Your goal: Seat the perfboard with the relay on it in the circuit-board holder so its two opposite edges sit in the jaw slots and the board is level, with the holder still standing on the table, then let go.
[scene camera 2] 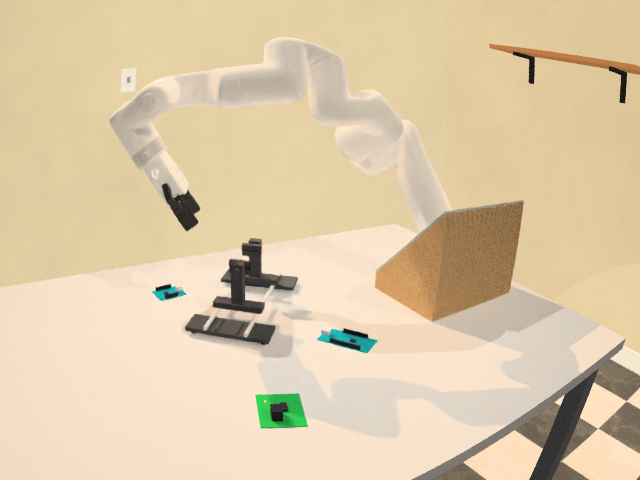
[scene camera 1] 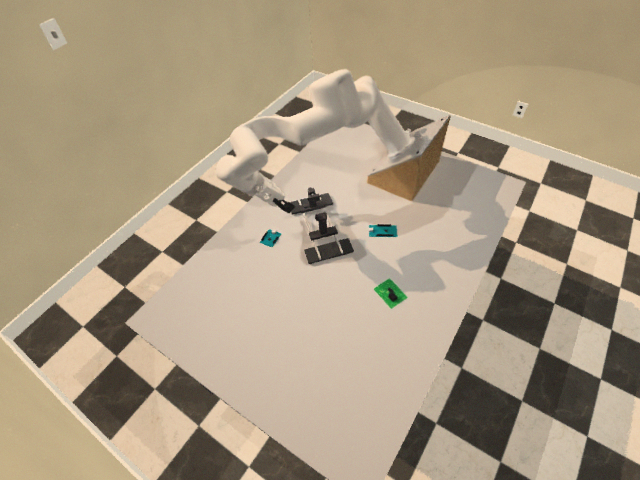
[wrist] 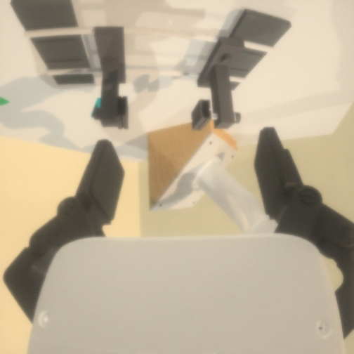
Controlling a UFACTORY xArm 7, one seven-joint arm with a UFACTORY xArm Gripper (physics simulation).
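Places are measured from the arm's base along level axes (x ahead, y left, z up), in centimetres.
Where they show: gripper, fingertip midpoint: [scene camera 2: 194,219] [scene camera 1: 284,201]; arm's base, origin of the base link: [scene camera 2: 444,239] [scene camera 1: 401,148].
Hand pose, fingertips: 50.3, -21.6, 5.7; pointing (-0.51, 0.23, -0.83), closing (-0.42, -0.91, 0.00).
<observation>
Things, the pixels of their top centre, and the offset from my fingertips, as dx, dy, dz. "pt": a spot on its surface instead.
- green perfboard, middle of its top: [scene camera 2: 280,401] [scene camera 1: 391,290] +5.0, +42.7, -15.5
- table with the black relay, surface spot: [scene camera 2: 277,411] [scene camera 1: 394,297] pt +6.9, +44.8, -15.5
- black circuit-board holder, middle of its top: [scene camera 2: 244,254] [scene camera 1: 318,206] -7.7, +8.2, -5.9
- small teal board, middle of its top: [scene camera 2: 168,288] [scene camera 1: 270,236] +5.1, -5.2, -16.3
- longer teal board, middle of its top: [scene camera 2: 347,334] [scene camera 1: 383,229] -17.5, +29.5, -16.3
The green perfboard [scene camera 1: 382,289] [scene camera 2: 295,417] lies flat on the table with the black relay [scene camera 1: 392,295] [scene camera 2: 277,411] on top; a sliver of the perfboard [wrist: 3,101] shows at the wrist view's left edge. The black circuit-board holder [scene camera 1: 328,251] [scene camera 2: 230,329] [wrist: 109,55] stands upright on the table, its two jaw posts facing each other with no board between them. The perfboard is apart from the holder. My gripper [scene camera 1: 287,207] [scene camera 2: 192,219] [wrist: 185,150] is open and empty, tilted, in the air above and beside the holder's far end.
A small teal board [scene camera 1: 270,238] [scene camera 2: 169,293] lies on one side of the holder. A longer teal board [scene camera 1: 382,230] [scene camera 2: 347,341] lies on the other side. The wooden wedge [scene camera 1: 413,178] [scene camera 2: 475,258] [wrist: 167,160] bears the arm's base. A shelf [scene camera 2: 568,56] hangs on the wall.
</observation>
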